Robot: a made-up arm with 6 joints.
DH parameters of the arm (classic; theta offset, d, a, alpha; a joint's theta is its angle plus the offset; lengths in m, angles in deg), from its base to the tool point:
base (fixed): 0 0.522 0.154 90
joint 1: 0 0.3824 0.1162 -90
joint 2: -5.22 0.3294 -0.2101 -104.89
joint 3: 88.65 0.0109 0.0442 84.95
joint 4: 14.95 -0.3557 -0.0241 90
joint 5: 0 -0.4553 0.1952 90
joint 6: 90 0.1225 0.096 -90
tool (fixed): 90 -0.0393 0 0
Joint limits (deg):
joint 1: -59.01..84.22
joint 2: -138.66..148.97
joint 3: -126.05..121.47
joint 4: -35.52..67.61
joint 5: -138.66..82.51
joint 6: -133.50..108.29
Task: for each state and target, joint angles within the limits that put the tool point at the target. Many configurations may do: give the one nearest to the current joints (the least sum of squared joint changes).
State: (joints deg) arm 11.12 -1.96 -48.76 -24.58 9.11 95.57
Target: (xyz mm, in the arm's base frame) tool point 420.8 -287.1 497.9
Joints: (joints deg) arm 33.19 -22.80 -76.70 -35.52 35.75 42.78
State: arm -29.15 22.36 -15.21 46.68 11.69 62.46
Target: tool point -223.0 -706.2 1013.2
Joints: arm -32.45 48.08 -29.79 46.99 11.43 60.46
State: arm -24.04 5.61 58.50 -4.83 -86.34 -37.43
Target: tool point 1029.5 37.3 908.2
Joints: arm -54.67 -11.86 81.09 10.07 -94.24 -40.53
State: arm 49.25 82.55 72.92 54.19 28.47 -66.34
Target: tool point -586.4 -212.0 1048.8
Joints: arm 35.61 66.77 69.53 67.61 -2.97 -74.53
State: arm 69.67 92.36 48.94 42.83 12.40 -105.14
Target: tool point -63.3 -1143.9 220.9
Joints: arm 84.22 102.19 17.45 3.76 10.78 -101.92
